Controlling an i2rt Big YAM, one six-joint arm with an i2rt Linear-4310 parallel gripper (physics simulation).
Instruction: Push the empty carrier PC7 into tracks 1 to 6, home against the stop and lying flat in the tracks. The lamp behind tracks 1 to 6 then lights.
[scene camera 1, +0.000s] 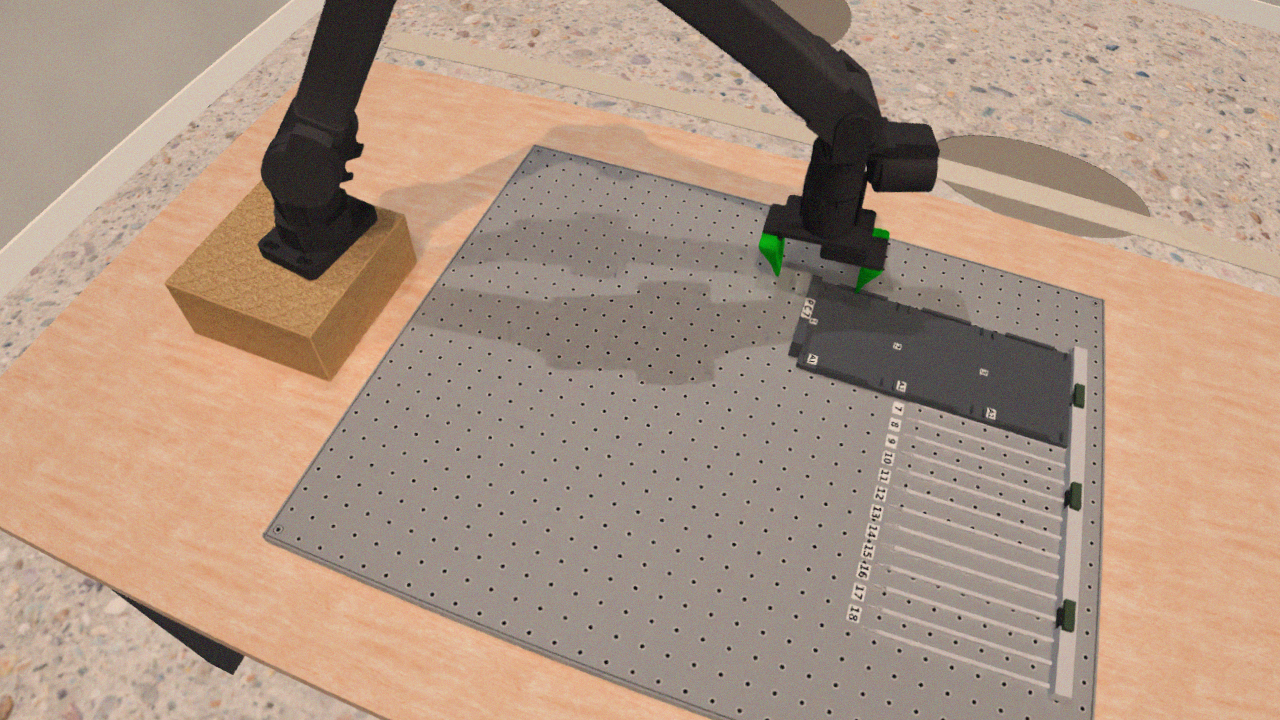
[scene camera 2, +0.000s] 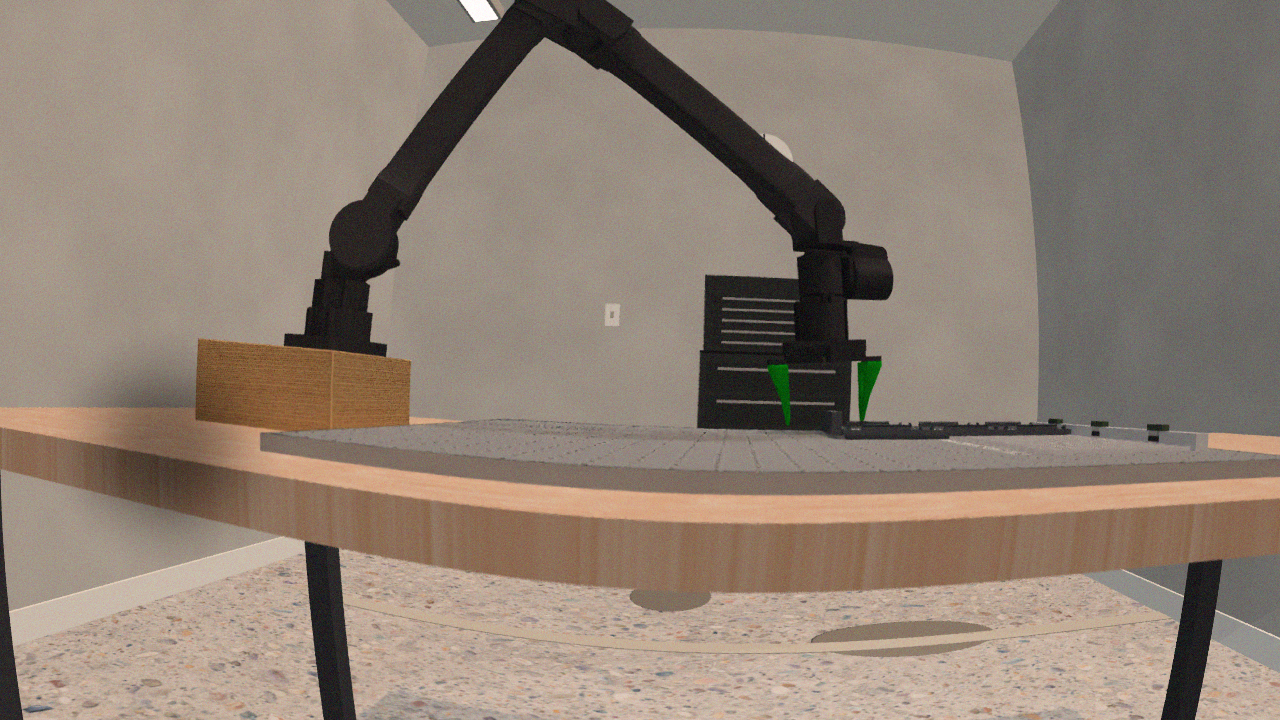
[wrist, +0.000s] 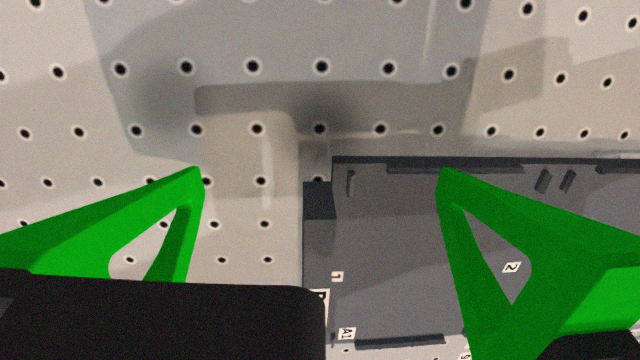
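The carrier PC7 is a dark grey plate lying over tracks 1 to 6, low and level in the side view. Its right end reaches the pale stop rail; I cannot tell whether a thin gap remains. The lamp behind tracks 1 to 6 looks dark green and unlit. My gripper is open and empty, above the carrier's left end at its back corner. In the wrist view one finger is left of the raised end block, the other over the plate.
Thin tracks numbered 7 to 18 lie beside the carrier on the perforated board. Two more dark green lamps sit on the rail. The arm's base stands on a wooden block at the left.
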